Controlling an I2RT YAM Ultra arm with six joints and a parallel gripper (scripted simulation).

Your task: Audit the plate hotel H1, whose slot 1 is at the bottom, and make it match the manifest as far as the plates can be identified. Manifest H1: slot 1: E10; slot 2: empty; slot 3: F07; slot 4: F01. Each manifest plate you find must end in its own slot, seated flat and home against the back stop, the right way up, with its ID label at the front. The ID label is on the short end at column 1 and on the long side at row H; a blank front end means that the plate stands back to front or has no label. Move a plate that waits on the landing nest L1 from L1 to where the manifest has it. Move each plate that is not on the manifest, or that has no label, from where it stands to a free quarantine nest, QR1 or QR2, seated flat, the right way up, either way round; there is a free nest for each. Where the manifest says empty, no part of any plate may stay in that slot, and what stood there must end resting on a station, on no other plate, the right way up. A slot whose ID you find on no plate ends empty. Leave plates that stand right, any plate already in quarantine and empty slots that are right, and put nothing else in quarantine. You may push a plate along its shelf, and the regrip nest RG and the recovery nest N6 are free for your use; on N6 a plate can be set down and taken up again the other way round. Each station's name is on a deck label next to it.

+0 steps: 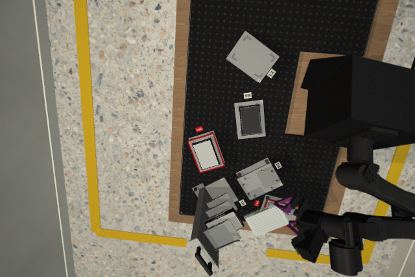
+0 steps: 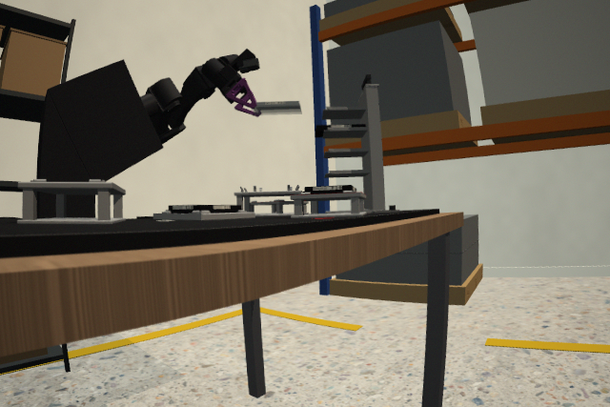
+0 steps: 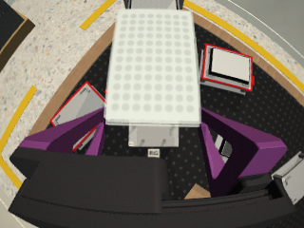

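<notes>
My hand is 40 mm short of the white well plate and 40 mm to the right of it. The rest, counted from my hand: regrip nest RG (30 mm ahead, 20 mm to the left, 220 mm below); then quarantine nest QR2 (110 mm behind, 180 mm to the left, 240 mm below); then plate hotel H1 (230 mm ahead, 190 mm to the left, 120 mm below).
</notes>
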